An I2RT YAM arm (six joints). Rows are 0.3 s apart.
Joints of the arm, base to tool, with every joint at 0 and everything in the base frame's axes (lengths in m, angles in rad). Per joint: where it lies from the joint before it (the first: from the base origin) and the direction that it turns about. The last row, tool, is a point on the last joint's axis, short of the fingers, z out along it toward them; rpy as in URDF.
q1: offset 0 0 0.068 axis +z
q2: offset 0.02 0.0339 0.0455 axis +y
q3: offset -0.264 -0.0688 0 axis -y
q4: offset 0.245 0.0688 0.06 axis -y
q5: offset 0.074 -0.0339 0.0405 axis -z
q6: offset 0.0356 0 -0.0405 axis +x
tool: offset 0 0 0 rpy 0 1.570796 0
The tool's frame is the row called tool.
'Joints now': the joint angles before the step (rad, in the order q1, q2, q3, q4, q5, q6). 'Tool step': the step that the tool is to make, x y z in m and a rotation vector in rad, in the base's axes. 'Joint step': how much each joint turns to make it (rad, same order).
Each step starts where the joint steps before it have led.
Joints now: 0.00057, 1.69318, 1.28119, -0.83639, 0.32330, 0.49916
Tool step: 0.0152, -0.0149, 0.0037, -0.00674, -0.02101, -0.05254
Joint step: -0.04162, 0.05110, 0.07095, -0.00153, 0.00953, 0.00874
